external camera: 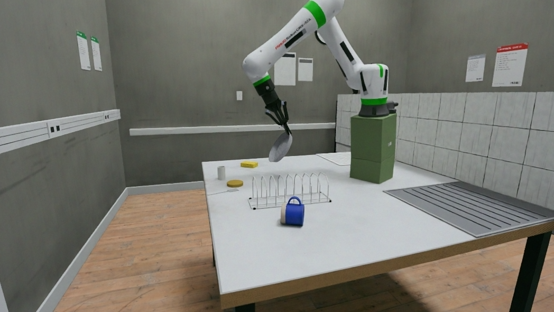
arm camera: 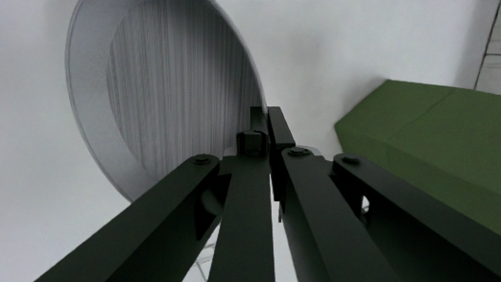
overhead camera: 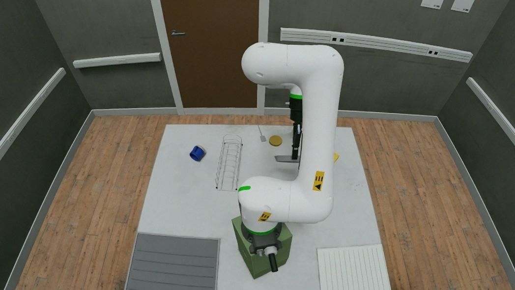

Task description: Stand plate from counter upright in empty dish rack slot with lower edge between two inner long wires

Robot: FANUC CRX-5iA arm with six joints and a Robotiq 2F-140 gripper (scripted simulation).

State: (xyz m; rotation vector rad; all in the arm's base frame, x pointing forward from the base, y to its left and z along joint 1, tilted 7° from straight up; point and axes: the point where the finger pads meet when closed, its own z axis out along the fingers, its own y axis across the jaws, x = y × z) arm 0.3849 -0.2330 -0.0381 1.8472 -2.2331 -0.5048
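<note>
Right now the grey plate is 10 cm below my hand, 3 cm ahead of it and 1 cm to the right of it. From my hand the other things lie so: yellow disc (30 cm ahead, 25 cm below, 1 cm to the left); then white cup (33 cm ahead, 25 cm below, 12 cm to the right); then white ribbed mat (67 cm behind, 26 cm below, 19 cm to the right).
</note>
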